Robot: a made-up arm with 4 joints.
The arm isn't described. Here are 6 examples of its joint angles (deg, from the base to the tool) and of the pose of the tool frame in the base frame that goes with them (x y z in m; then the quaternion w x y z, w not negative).
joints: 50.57 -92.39 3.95 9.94
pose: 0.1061 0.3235 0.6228 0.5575 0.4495 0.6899 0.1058
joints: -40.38 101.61 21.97 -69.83
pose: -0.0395 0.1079 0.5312 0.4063 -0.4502 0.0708 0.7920
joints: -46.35 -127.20 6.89 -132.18
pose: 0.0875 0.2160 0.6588 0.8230 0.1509 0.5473 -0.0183
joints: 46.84 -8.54 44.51 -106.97
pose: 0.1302 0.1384 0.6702 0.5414 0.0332 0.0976 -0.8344
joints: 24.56 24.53 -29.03 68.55
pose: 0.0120 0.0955 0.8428 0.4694 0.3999 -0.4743 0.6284
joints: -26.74 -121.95 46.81 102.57
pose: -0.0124 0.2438 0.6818 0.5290 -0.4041 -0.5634 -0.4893
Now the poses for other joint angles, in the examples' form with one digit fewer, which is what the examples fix.
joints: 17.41 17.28 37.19 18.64
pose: 0.199 0.112 0.661 0.511 0.858 0.026 -0.040
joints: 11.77 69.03 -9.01 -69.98
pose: -0.010 0.042 0.694 0.041 0.728 -0.386 -0.565
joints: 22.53 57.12 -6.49 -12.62
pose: 0.032 0.033 0.770 0.408 0.728 -0.533 -0.140
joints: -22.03 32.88 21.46 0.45
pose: 0.148 0.044 0.567 0.198 0.931 -0.100 -0.291
